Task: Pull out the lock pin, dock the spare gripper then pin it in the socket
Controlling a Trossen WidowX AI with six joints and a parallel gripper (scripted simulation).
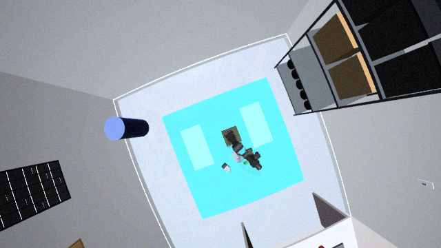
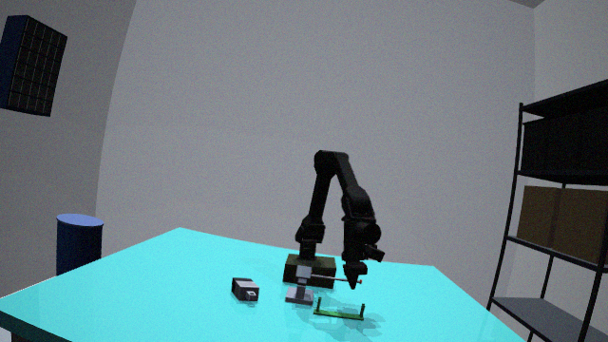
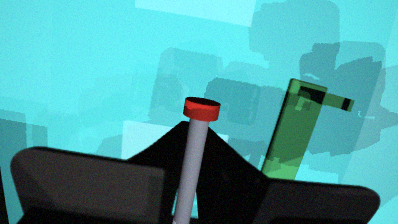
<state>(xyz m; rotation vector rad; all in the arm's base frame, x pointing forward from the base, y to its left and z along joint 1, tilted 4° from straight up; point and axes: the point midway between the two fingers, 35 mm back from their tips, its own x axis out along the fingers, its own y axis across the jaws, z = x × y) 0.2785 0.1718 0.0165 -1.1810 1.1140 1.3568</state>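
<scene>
Right now the green stand is 9 cm ahead of my gripper tip, 3 cm to the right of it and 4 cm below it. Also, from my gripper tip: grey mount 1 cm ahead, 15 cm to the right, 1 cm below; spare gripper 9 cm ahead, 29 cm to the right, 4 cm below.
</scene>
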